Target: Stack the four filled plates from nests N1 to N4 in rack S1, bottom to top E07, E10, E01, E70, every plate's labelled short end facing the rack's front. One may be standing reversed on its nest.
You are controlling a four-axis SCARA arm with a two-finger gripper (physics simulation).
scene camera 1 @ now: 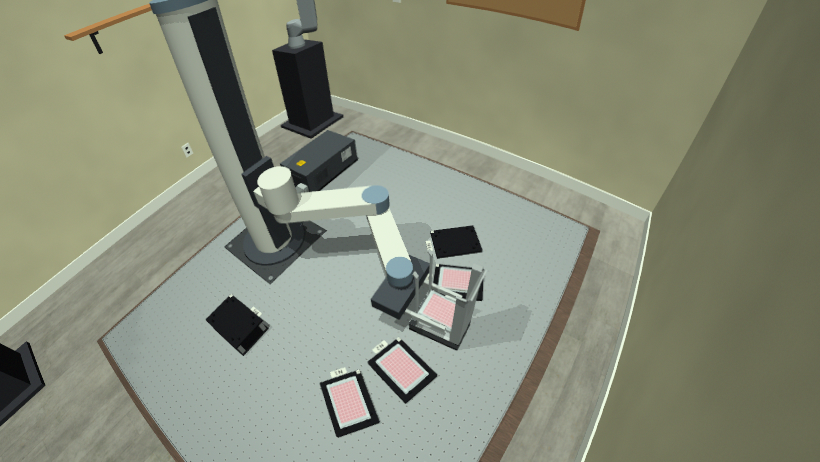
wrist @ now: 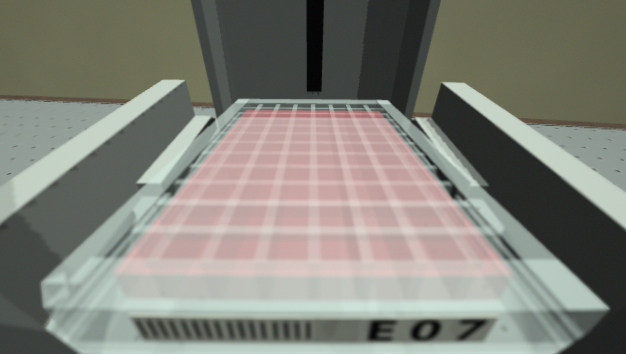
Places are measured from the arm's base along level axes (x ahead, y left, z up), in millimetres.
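Where they show: gripper, fingertip midpoint: (scene camera 1: 453, 313) (wrist: 313, 105); arm's base at its link origin: (scene camera 1: 274, 241).
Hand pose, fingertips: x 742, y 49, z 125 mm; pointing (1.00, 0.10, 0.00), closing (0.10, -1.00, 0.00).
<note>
Things, the pixels of their top centre, and the offset from my fingertips. "pt": a spot on its surface instead.
- clear plate with pink wells, top centre: (wrist: 313, 119) (scene camera 1: 445, 309) 25 mm back, 2 mm right, 5 mm up
- rack at its top centre: (scene camera 1: 447, 271) 31 mm back, 4 mm right, 180 mm up
- nest N1 at a spot on its surface: (scene camera 1: 369, 414) pt 44 mm back, 339 mm right, 94 mm down
- nest N2 at a spot on its surface: (scene camera 1: 406, 397) pt 8 mm ahead, 243 mm right, 100 mm down
- third filled plate at its top centre: (scene camera 1: 459, 278) 68 mm back, 166 mm left, 86 mm down
- black nest at its top centre: (scene camera 1: 456, 238) 161 mm back, 314 mm left, 90 mm down
- black holder at its top centre: (scene camera 1: 231, 318) 549 mm back, 381 mm right, 42 mm down
- dark grey box at a spot on its surface: (scene camera 1: 321, 157) pt 812 mm back, 326 mm left, 3 mm up
My gripper (scene camera 1: 455, 314) (wrist: 313, 105) is shut on a clear plate with pink wells (scene camera 1: 438, 308) (wrist: 315, 190), which reads E07 on the short end nearest the wrist camera. The plate is between the posts of the rack (scene camera 1: 463, 327) (wrist: 260, 50), low down, its far short end toward the rack's tall grey panel. Whether it touches the rack's base is hidden. A filled plate (scene camera 1: 348, 401) lies on nest N1 (scene camera 1: 371, 414), another (scene camera 1: 401, 367) on nest N2 (scene camera 1: 406, 397). A third filled plate (scene camera 1: 457, 278) lies on a nest behind the rack. Their end labels cannot be read.
A black nest (scene camera 1: 457, 241) without a plate lies behind the rack. A black holder (scene camera 1: 234, 323) lies at the left, its tag unreadable. A dark grey box (scene camera 1: 321, 157) and a black pedestal (scene camera 1: 302, 86) stand at the back, near the arm's column (scene camera 1: 200, 109).
</note>
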